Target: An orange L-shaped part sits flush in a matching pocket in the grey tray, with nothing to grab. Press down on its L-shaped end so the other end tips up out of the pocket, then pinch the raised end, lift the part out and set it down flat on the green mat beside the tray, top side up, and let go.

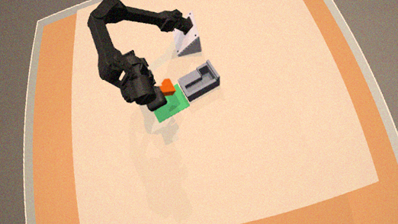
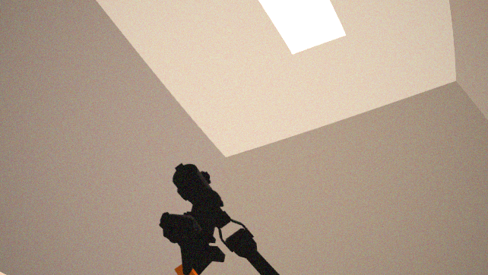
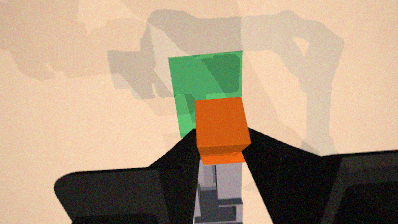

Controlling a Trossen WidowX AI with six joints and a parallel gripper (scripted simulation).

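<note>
Right now the green mat is 2 cm to the left of my gripper tip and 17 cm below it. From my gripper tip the other things lie so: orange L-shaped part 2 cm behind, 3 cm to the left, 3 cm below.
</note>
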